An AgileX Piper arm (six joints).
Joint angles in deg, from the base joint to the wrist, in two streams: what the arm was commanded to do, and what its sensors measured. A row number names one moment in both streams.
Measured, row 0: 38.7, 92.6, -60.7, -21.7, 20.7, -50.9
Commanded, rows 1 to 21: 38.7, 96.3, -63.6, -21.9, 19.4, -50.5; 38.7, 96.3, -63.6, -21.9, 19.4, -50.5; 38.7, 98.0, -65.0, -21.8, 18.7, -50.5; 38.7, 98.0, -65.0, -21.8, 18.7, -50.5; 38.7, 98.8, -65.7, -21.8, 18.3, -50.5; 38.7, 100.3, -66.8, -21.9, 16.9, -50.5; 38.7, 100.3, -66.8, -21.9, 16.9, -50.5; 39.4, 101.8, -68.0, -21.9, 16.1, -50.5; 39.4, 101.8, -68.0, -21.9, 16.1, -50.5; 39.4, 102.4, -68.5, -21.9, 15.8, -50.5; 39.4, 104.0, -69.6, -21.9, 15.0, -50.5; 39.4, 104.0, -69.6, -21.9, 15.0, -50.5; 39.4, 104.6, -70.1, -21.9, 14.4, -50.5; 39.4, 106.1, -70.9, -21.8, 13.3, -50.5; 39.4, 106.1, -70.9, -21.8, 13.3, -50.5; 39.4, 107.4, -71.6, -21.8, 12.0, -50.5; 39.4, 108.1, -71.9, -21.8, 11.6, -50.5; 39.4, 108.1, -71.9, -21.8, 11.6, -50.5; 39.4, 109.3, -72.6, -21.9, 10.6, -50.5; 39.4, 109.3, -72.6, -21.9, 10.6, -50.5; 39.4, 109.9, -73.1, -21.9, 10.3, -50.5
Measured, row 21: 39.3, 109.2, -72.1, -21.7, 11.7, -50.9
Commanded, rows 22 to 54: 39.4, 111.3, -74.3, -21.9, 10.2, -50.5; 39.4, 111.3, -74.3, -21.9, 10.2, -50.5; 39.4, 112.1, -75.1, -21.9, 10.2, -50.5; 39.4, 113.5, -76.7, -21.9, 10.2, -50.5; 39.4, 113.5, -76.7, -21.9, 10.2, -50.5; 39.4, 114.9, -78.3, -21.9, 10.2, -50.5; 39.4, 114.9, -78.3, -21.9, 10.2, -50.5; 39.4, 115.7, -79.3, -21.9, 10.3, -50.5; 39.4, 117.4, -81.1, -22.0, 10.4, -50.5; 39.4, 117.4, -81.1, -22.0, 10.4, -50.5; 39.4, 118.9, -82.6, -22.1, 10.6, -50.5; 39.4, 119.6, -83.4, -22.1, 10.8, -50.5; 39.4, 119.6, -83.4, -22.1, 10.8, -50.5; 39.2, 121.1, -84.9, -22.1, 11.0, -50.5; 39.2, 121.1, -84.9, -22.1, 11.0, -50.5; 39.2, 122.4, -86.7, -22.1, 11.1, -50.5; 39.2, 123.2, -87.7, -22.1, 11.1, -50.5; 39.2, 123.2, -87.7, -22.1, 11.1, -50.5; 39.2, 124.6, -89.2, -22.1, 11.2, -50.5; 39.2, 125.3, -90.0, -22.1, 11.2, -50.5; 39.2, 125.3, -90.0, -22.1, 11.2, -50.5; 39.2, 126.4, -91.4, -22.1, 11.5, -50.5; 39.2, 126.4, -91.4, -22.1, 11.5, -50.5; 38.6, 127.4, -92.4, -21.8, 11.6, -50.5; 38.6, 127.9, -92.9, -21.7, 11.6, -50.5; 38.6, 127.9, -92.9, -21.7, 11.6, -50.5; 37.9, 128.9, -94.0, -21.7, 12.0, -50.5; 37.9, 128.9, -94.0, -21.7, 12.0, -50.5; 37.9, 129.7, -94.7, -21.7, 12.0, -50.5; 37.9, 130.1, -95.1, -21.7, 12.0, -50.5; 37.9, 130.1, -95.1, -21.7, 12.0, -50.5; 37.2, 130.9, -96.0, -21.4, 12.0, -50.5; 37.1, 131.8, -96.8, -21.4, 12.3, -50.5
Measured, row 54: 37.5, 130.7, -95.6, -21.6, 12.0, -50.9
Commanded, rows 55 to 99: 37.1, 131.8, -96.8, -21.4, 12.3, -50.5; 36.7, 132.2, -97.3, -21.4, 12.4, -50.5; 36.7, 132.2, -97.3, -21.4, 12.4, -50.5; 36.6, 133.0, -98.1, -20.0, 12.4, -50.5; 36.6, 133.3, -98.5, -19.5, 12.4, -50.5; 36.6, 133.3, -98.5, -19.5, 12.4, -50.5; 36.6, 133.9, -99.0, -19.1, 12.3, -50.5; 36.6, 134.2, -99.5, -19.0, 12.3, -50.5; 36.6, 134.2, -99.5, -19.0, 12.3, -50.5; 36.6, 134.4, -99.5, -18.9, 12.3, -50.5; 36.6, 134.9, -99.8, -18.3, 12.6, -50.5; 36.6, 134.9, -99.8, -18.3, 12.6, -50.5; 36.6, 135.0, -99.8, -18.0, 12.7, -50.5; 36.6, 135.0, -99.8, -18.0, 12.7, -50.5; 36.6, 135.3, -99.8, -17.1, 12.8, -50.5; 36.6, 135.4, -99.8, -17.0, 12.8, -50.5; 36.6, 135.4, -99.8, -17.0, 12.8, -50.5; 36.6, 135.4, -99.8, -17.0, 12.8, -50.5; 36.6, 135.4, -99.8, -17.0, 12.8, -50.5; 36.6, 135.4, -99.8, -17.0, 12.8, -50.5; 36.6, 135.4, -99.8, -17.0, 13.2, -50.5; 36.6, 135.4, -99.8, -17.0, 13.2, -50.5; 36.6, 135.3, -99.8, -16.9, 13.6, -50.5; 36.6, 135.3, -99.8, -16.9, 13.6, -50.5; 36.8, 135.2, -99.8, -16.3, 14.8, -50.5; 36.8, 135.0, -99.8, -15.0, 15.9, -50.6; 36.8, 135.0, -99.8, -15.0, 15.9, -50.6; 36.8, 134.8, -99.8, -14.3, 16.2, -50.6; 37.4, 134.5, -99.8, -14.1, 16.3, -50.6; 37.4, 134.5, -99.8, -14.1, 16.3, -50.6; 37.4, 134.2, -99.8, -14.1, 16.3, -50.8; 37.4, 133.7, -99.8, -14.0, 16.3, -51.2; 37.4, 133.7, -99.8, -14.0, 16.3, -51.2; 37.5, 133.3, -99.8, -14.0, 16.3, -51.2; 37.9, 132.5, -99.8, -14.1, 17.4, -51.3; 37.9, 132.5, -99.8, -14.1, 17.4, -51.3; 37.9, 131.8, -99.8, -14.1, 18.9, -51.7; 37.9, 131.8, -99.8, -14.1, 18.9, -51.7; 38.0, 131.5, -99.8, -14.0, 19.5, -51.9; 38.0, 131.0, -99.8, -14.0, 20.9, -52.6; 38.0, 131.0, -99.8, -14.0, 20.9, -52.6; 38.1, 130.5, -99.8, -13.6, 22.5, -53.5; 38.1, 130.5, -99.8, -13.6, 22.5, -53.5; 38.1, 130.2, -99.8, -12.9, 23.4, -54.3; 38.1, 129.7, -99.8, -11.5, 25.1, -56.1
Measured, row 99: 38.0, 131.4, -99.5, -12.8, 22.9, -54.1
